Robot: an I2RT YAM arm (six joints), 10 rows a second.
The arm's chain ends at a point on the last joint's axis. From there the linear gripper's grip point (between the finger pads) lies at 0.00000 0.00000 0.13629 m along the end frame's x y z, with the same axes.
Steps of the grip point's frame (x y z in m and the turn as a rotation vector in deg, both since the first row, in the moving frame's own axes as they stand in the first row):
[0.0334 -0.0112 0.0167 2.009 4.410 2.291]
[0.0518 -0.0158 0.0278 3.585 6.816 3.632]
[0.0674 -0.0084 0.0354 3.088 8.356 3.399]
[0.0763 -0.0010 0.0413 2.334 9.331 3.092]
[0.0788 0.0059 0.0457 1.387 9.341 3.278]
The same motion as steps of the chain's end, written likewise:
[0.0228 -0.0066 0.0172 2.009 4.410 2.291]
[0.0354 -0.0078 0.0290 3.585 6.816 3.632]
[0.0474 -0.0017 0.0370 3.088 8.356 3.399]
[0.0541 0.0039 0.0432 2.334 9.331 3.092]
[0.0566 0.0085 0.0475 1.387 9.341 3.278]

